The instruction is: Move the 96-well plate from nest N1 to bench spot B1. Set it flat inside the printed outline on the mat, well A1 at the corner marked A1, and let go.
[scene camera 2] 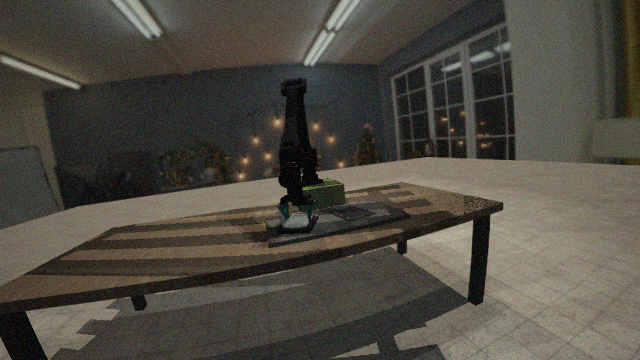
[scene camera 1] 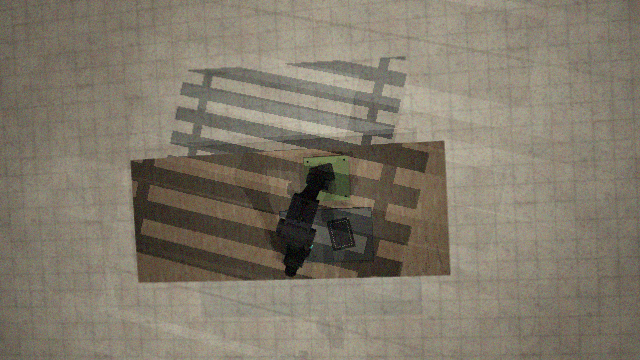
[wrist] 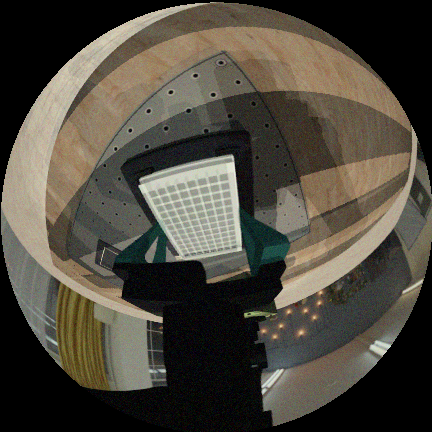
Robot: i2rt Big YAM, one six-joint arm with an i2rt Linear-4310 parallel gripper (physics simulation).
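Frame: origin at the arm's base, x ahead, y left, z up, level; metres.
Where they show: gripper, fingertip midpoint: [scene camera 2: 298, 221] [wrist: 199, 216]; arm's base, link origin: [scene camera 2: 310, 183] [scene camera 1: 322, 173].
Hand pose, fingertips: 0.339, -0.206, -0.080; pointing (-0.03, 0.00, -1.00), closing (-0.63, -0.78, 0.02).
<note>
Each offset is from my fingertips to the top centre of the thing, as dx, dy, dz. Level surfaces: height alone.
The white 96-well plate {+0.000, +0.000, +0.013} [scene camera 2: 298, 220] [wrist: 200, 205] sits level in the black nest N1 {-0.001, +0.000, +0.003} [wrist: 200, 143]. My gripper [scene camera 2: 297, 216] [wrist: 199, 216] points down over it, its teal fingers against the plate's two long sides; it is shut on the plate. In scene camera 1 the arm hides the nest and the plate. The black mat {dz -0.013} [scene camera 1: 341, 234] [scene camera 2: 350, 212] of spot B1 lies to the right of the nest, with a thin light outline printed on it. A corner of this mat also shows at the lower left in the wrist view. The A1 mark is too small to read.
Nest and mat are on a grey board [scene camera 1: 364, 220] [scene camera 2: 385, 212] [wrist: 177, 107] with rows of holes. A green block [scene camera 1: 341, 175] [scene camera 2: 327, 195] stands behind the board, by the arm's base. The wooden table {dz -0.027} [scene camera 1: 430, 240] [scene camera 2: 480, 205] carries striped shadows.
</note>
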